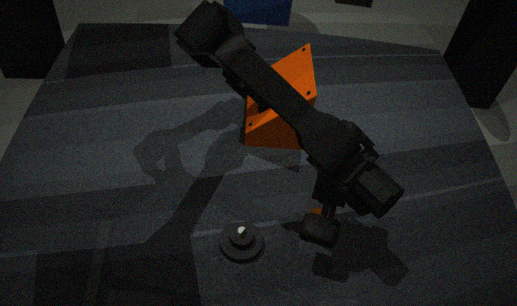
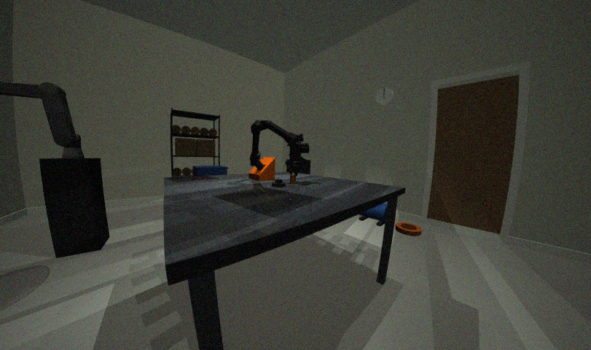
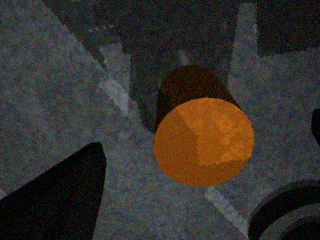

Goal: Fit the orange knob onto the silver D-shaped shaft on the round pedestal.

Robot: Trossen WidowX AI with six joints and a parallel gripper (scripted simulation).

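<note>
Right now the orange knob is 10 mm below my gripper tip. From my gripper tip the other things lie so: dark round pedestal (30 mm ahead, 150 mm to the right, 30 mm below).
</note>
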